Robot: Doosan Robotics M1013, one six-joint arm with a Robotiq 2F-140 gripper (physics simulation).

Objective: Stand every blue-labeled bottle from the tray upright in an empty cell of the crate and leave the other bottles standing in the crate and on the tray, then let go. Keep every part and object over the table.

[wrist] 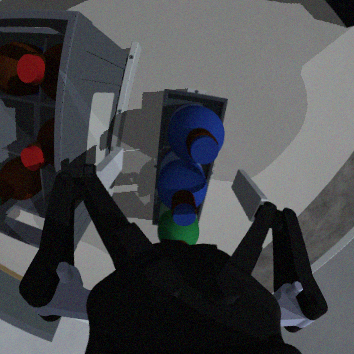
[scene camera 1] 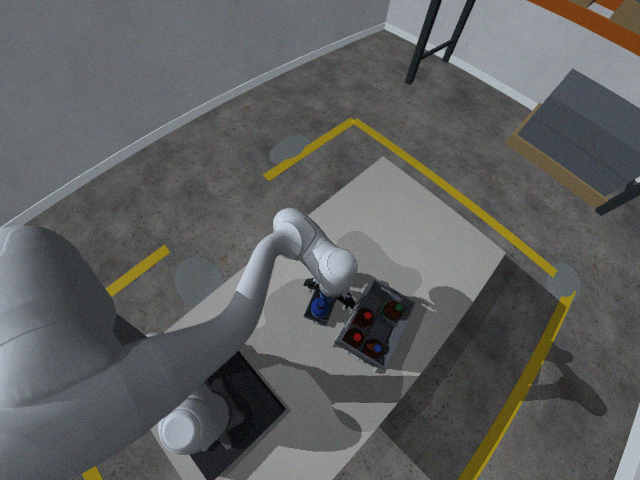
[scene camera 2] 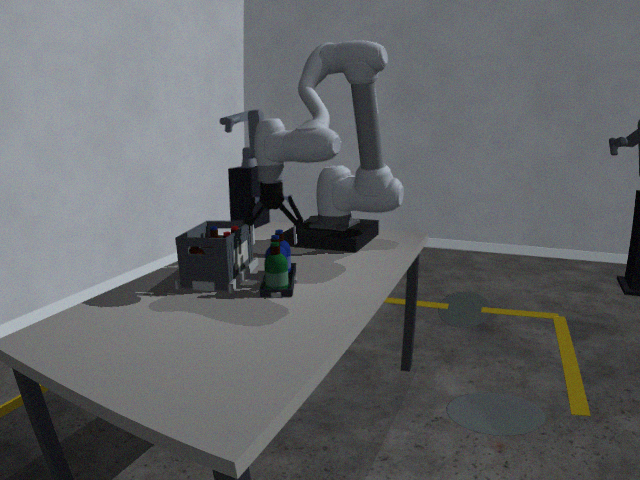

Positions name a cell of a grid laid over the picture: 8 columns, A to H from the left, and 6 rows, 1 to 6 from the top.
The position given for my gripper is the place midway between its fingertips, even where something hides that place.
In view: my gripper (scene camera 2: D4) and a green bottle (scene camera 2: D4).
The green bottle is seen too in the wrist view (wrist: D4). My gripper shows as well in the wrist view (wrist: E3).
